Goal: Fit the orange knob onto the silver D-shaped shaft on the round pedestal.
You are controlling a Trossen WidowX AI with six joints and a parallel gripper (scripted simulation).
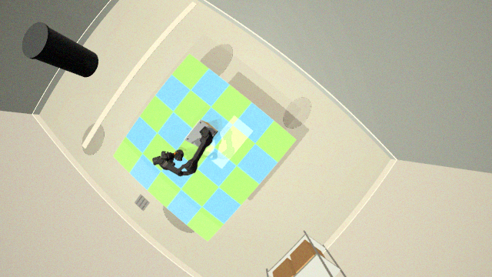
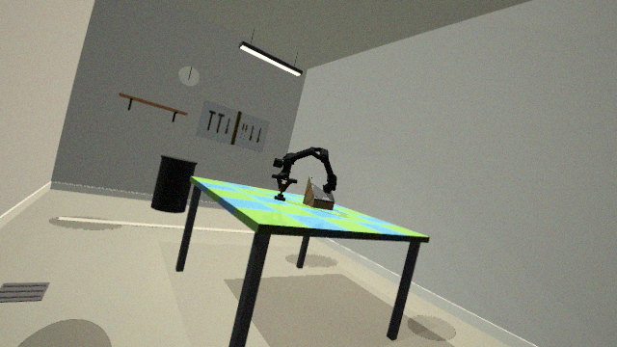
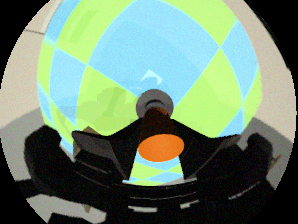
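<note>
Now: gripper tip 3 cm below the orange knob. Also, from my gripper tip: dark pedestal 4 cm below.
</note>
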